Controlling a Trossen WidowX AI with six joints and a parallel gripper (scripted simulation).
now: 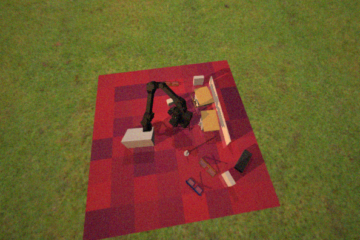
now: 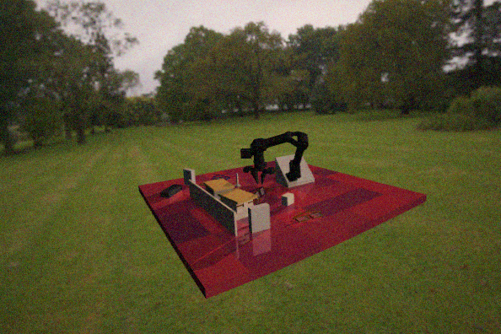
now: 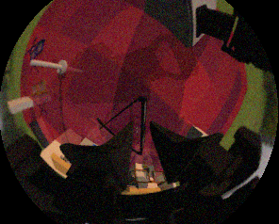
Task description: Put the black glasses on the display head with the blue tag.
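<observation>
Now: the small peg 24 cm to the right of my gripper tip, 4 cm below it and 4 cm ahead of it. Round my gripper tip: long pale wall (35 cm ahead, 9 cm to the left, 1 cm below); display head (22 cm ahead, 3 cm to the right, 1 cm below); small cube (21 cm to the left, 5 cm behind, 4 cm below).
</observation>
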